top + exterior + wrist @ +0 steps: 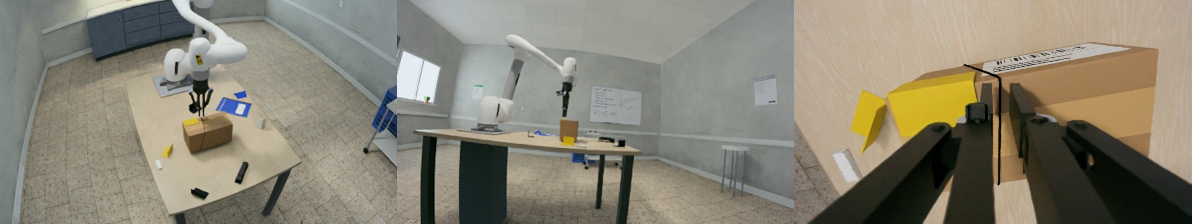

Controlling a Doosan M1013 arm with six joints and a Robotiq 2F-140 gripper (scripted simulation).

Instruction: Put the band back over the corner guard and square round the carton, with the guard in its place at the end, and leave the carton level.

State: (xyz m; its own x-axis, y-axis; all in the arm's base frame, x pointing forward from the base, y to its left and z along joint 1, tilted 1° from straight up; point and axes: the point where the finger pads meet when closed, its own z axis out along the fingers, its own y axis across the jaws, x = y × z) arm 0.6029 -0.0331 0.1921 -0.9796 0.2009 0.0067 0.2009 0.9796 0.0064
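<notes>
The brown carton is 12 cm below my hand, 5 cm ahead of it and 2 cm to the left of it. The rest, counted from my hand: white block (30 cm to the right, 20 cm below, 12 cm ahead); blue folder (30 cm to the left, 20 cm below, 17 cm behind).
</notes>
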